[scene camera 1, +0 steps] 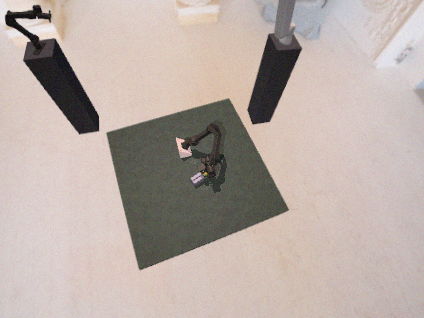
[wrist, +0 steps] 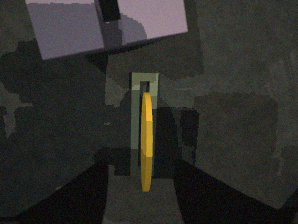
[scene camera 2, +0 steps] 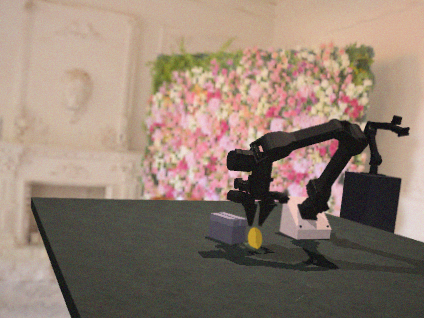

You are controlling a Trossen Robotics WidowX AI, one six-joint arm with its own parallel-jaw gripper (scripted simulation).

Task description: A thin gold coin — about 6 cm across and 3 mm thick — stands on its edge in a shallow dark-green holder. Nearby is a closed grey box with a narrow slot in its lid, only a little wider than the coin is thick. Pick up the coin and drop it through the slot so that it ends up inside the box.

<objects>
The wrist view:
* my gripper: 141, 168
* gold coin: 146, 117
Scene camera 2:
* my gripper: 254, 226
</objects>
